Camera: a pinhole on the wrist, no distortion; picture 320 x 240 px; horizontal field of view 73.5 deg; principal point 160.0 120.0 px. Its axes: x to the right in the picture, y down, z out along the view. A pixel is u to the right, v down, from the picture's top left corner.
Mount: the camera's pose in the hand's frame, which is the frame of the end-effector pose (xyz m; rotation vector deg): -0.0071 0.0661 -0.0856 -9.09 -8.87 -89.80
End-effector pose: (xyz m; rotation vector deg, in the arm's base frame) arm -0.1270 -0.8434 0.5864 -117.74 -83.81 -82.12
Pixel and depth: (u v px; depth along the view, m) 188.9 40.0 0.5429
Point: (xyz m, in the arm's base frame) 0.2164 -0.7094 0.2244
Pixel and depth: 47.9 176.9 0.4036
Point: 0.3173 -0.7730 0.6511
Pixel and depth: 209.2 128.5 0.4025
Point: 0.1050 -0.6478 0.4517
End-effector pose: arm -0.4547 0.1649 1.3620 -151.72 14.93 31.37
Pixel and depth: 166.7 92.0 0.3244
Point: -0.6090 0.1647 1.1428
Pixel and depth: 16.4 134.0 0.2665
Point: -0.5685 -0.0373 1.1332
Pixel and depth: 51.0 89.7 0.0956
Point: -0.5073 0.0476 1.3232
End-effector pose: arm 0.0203 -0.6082 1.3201 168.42 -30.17 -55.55
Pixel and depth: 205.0 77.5 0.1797
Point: -0.0887 -0.6461 1.2720
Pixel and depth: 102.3 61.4 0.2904
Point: -0.2133 -0.7518 1.2420
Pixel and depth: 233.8 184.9 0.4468
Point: -0.1049 -0.6132 0.9363
